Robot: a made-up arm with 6 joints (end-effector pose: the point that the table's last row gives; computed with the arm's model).
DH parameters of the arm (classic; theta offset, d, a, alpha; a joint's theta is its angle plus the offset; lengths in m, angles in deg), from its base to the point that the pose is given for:
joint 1: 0 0.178 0 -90
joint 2: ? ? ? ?
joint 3: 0 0 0 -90
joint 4: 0 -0.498 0 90
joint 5: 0 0.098 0 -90
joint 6: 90 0 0 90
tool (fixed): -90 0 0 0
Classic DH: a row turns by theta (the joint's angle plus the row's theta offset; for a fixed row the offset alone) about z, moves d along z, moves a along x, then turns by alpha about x.
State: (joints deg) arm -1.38 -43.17 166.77 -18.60 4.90 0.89
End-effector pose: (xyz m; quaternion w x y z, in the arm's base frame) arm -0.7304 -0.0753 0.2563 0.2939 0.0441 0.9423 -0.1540
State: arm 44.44 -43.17 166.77 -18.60 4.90 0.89
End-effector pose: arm -0.4550 -0.5763 0.2563 0.3306 -0.3262 0.8852 -0.0274
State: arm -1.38 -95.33 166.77 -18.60 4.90 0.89
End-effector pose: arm -0.5107 -0.0806 -0.3492 0.6786 0.1042 0.7156 -0.1289
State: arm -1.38 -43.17 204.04 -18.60 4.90 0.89
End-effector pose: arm -0.5050 -0.0807 0.0307 0.5798 0.0887 0.7979 -0.1391
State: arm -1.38 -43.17 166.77 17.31 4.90 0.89
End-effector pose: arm -0.7002 -0.0767 0.2039 0.2975 -0.0236 0.9425 0.1507
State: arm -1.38 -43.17 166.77 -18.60 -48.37 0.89
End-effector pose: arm -0.7304 -0.0753 0.2563 0.1586 -0.1150 -0.9737 0.1158
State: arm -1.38 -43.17 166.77 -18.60 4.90 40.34
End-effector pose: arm -0.7304 -0.0753 0.2563 0.2915 -0.0577 0.9390 0.1731
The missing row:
joint 2: -90 0 0.411 180
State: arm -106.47 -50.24 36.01 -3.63 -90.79 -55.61
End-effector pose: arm -0.0152 0.2935 0.9374 0.5362 0.3192 -0.3440 -0.7017
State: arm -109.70 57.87 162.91 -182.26 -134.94 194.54
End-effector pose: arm 0.0197 -0.2355 0.8765 0.3777 0.6545 0.5613 -0.3374
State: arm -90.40 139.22 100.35 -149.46 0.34 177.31
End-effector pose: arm 0.0800 -0.6255 -0.4845 0.7005 0.0710 0.3907 -0.5929
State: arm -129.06 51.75 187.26 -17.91 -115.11 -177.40
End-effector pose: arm -0.0652 0.0676 0.8029 0.2087 0.5282 -0.8227 -0.0247
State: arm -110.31 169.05 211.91 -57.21 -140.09 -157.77
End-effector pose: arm -0.2230 -0.4497 0.0528 0.3839 -0.8137 0.1246 0.4183
